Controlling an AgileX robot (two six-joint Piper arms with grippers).
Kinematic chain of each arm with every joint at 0, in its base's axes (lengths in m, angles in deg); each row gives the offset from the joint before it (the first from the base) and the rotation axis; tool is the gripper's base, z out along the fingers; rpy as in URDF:
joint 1: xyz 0 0 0.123 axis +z
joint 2: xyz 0 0 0 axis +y
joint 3: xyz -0.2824 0 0.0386 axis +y
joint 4: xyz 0.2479 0 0.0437 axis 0.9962 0 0.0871
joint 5: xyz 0 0 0 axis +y
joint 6: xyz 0.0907 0 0.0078 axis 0.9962 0 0.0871
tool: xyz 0 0 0 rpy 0 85 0
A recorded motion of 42 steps. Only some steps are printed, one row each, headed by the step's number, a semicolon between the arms.
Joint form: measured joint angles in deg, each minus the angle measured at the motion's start. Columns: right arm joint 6, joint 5, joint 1, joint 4, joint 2, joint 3; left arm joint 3, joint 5, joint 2, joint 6, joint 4, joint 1.
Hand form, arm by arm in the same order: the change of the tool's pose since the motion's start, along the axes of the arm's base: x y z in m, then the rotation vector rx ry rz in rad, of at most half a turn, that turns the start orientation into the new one. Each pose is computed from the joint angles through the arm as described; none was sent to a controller.
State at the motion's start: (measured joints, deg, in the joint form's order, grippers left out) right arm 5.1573 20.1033 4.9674 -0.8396 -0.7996 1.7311; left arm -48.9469 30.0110 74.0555 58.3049 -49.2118 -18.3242
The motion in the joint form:
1: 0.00 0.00 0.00 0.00 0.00 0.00; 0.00 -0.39 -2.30 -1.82 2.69 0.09
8: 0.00 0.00 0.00 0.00 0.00 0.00; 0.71 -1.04 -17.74 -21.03 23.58 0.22
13: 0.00 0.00 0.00 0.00 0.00 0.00; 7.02 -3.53 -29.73 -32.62 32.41 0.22
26: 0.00 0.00 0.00 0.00 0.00 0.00; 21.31 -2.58 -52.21 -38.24 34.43 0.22
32: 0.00 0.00 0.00 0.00 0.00 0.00; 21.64 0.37 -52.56 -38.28 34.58 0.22
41: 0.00 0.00 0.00 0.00 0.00 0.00; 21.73 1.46 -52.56 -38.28 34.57 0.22
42: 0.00 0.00 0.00 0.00 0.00 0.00; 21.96 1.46 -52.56 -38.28 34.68 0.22
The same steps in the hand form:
1: 0.0000 0.0000 0.0000 0.0000 0.0000 0.0000; -0.0057 0.0042 0.0093 0.0119 -0.0387 0.0101
8: 0.0000 0.0000 0.0000 0.0000 0.0000 0.0000; -0.0536 0.0348 0.0593 0.0512 -0.2287 0.1364
13: 0.0000 0.0000 0.0000 0.0000 0.0000 0.0000; -0.0958 0.0564 0.0615 0.0008 -0.3146 0.2484
26: 0.0000 0.0000 0.0000 0.0000 0.0000 0.0000; -0.1679 0.0810 0.0231 -0.0939 -0.3947 0.2945
32: 0.0000 0.0000 0.0000 0.0000 0.0000 0.0000; -0.1704 0.0809 0.0174 -0.0702 -0.3514 0.2803
41: 0.0000 0.0000 0.0000 0.0000 0.0000 0.0000; -0.1710 0.0807 0.0153 -0.0616 -0.3336 0.2749
42: 0.0000 0.0000 0.0000 0.0000 0.0000 0.0000; -0.1709 0.0807 0.0140 -0.0581 -0.3308 0.2748

